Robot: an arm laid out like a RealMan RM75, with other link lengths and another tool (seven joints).
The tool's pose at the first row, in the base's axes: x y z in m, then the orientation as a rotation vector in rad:
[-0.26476, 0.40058, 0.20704, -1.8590, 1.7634, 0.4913]
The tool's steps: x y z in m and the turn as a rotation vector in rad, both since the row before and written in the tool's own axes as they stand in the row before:
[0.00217, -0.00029, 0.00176, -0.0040, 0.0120, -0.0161]
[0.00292, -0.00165, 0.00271, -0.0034, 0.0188, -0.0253]
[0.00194, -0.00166, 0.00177, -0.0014, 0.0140, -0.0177]
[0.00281, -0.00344, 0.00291, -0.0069, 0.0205, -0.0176]
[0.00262, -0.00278, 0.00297, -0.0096, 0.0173, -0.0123]
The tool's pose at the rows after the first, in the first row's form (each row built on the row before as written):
[-0.26413, 0.39990, 0.20439, -1.8812, 1.7551, 0.4789]
[-0.26196, 0.39918, 0.20073, -1.9138, 1.7414, 0.4564]
[-0.25992, 0.39869, 0.19843, -1.9363, 1.7320, 0.4389]
[-0.25588, 0.39823, 0.19502, -1.9659, 1.7270, 0.4206]
[-0.25249, 0.39789, 0.19159, -1.9915, 1.7257, 0.4095]

